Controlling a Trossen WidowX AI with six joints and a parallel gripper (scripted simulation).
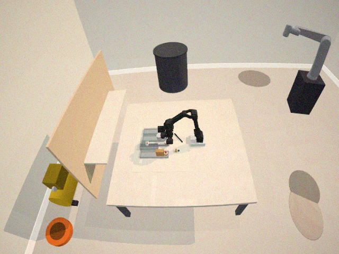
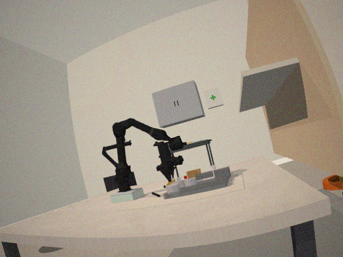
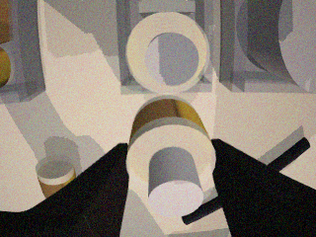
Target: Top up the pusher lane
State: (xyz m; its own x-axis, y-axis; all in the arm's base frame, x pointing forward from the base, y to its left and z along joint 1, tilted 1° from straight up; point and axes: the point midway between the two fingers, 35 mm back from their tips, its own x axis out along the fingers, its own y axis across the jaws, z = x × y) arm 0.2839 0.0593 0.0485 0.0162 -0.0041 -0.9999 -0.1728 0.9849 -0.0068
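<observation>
My gripper tip is 6 cm past the black stick, 9 cm to the left of it and 5 cm above it. Round my gripper tip: pusher plate (14 cm ahead, 5 cm to the left); then small jar (8 cm behind, 8 cm to the left, 4 cm below); then brown box (8 cm ahead, 14 cm to the left, 1 cm below).
</observation>
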